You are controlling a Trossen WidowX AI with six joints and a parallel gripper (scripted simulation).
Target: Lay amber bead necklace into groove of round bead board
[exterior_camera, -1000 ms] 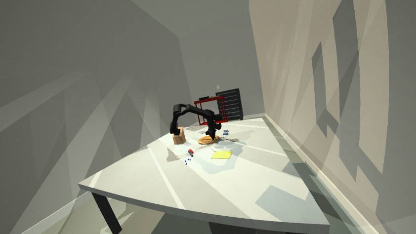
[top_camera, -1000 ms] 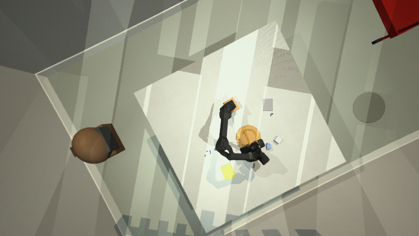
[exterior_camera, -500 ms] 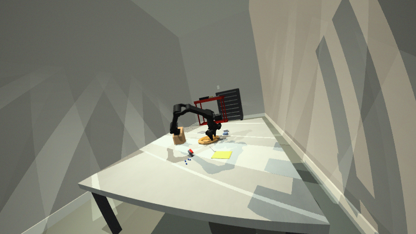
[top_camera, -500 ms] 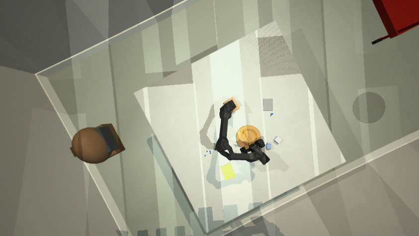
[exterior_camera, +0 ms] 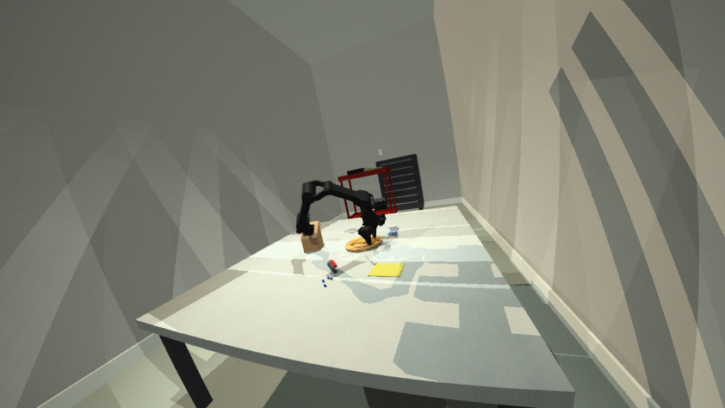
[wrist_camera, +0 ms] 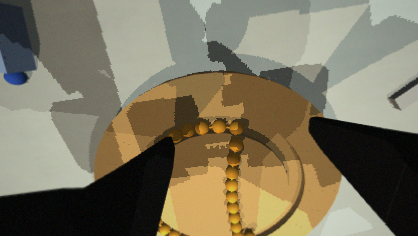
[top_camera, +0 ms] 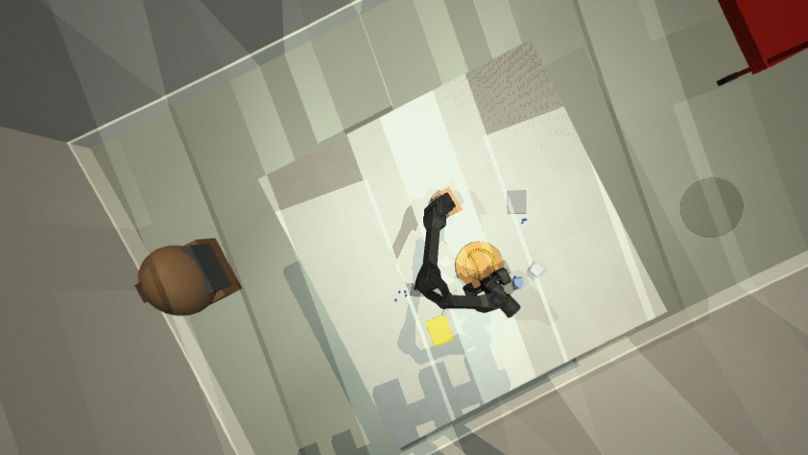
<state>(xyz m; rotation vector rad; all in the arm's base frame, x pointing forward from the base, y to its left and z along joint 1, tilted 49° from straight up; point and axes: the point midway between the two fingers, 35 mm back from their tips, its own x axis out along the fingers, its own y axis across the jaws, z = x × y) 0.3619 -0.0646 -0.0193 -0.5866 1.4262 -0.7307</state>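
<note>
Now: gripper tip 6 cm past the round bead board, 3 cm to the right of it and 2 cm above it. Round my gripper tip: light blue cube: 13 cm to the left, 9 cm ahead, 1 cm below; red-handled tool: 20 cm to the right, 15 cm behind, 1 cm below; white cube: 22 cm to the left, 8 cm ahead, 1 cm below.
</note>
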